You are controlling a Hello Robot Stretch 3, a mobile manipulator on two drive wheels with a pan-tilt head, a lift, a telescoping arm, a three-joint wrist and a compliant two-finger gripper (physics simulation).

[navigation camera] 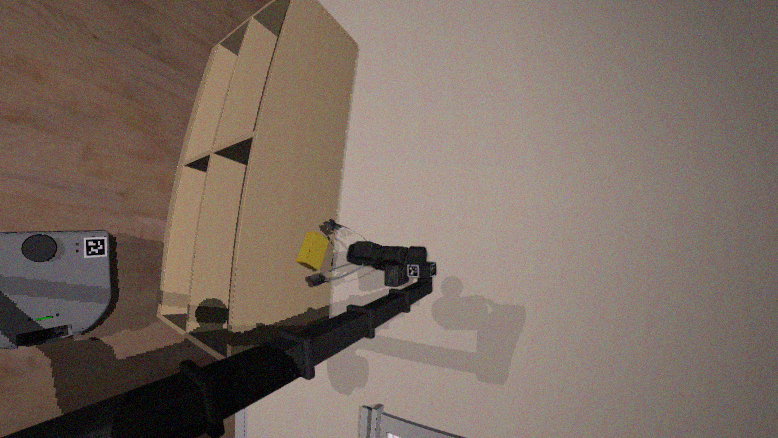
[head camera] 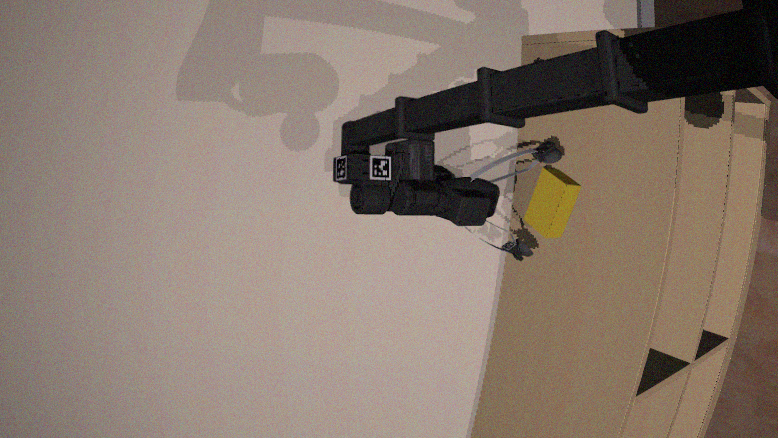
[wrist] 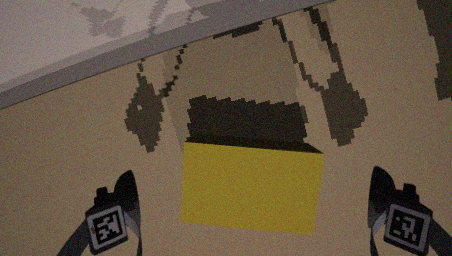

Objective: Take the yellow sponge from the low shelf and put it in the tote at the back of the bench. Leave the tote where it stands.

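Seen in the pictures: gripper, fingertip midpoint: (navigation camera: 317, 251) (head camera: 544, 202); robot's base, link origin: (navigation camera: 41, 246).
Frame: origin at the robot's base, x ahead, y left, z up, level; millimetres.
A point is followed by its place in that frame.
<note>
The yellow sponge (head camera: 552, 204) {x -19, y -602, z 655 mm} (navigation camera: 312, 250) {x -18, y -598, z 655 mm} (wrist: 252, 187) lies on the flat wooden top of the low shelf (head camera: 577, 326) {x 189, y -567, z 610 mm} (navigation camera: 304, 136) {x 338, y -606, z 610 mm} (wrist: 50, 150), near its wall-side edge. My gripper (head camera: 536, 200) {x -22, y -621, z 655 mm} (navigation camera: 321, 253) {x -22, y -621, z 655 mm} (wrist: 249, 190) {x -22, y -621, z 655 mm} is open. In the wrist view the sponge shows between the two spread fingertips, with a gap on each side, and neither finger touches it. The fingertips' shadows fall on the wood apart from them, so they are above the surface; how high is hard to tell. The tote does not show in these views.
The pale wall (head camera: 217, 326) {x 172, y -811, z 1148 mm} (navigation camera: 544, 163) {x 213, y -818, z 1282 mm} runs along the shelf's back edge. My black arm (head camera: 544, 89) {x -98, y -307, z 1001 mm} (navigation camera: 261, 359) {x -84, y -176, z 997 mm} reaches over one end of the shelf. My grey base (navigation camera: 59, 272) {x -68, y -41, z 160 mm} stands on the wood floor (navigation camera: 81, 108) {x 467, y -86, z 0 mm} at its open front. A grey metal frame (navigation camera: 371, 421) {x -560, y -643, z 816 mm} shows at the navigation view's bottom edge.
</note>
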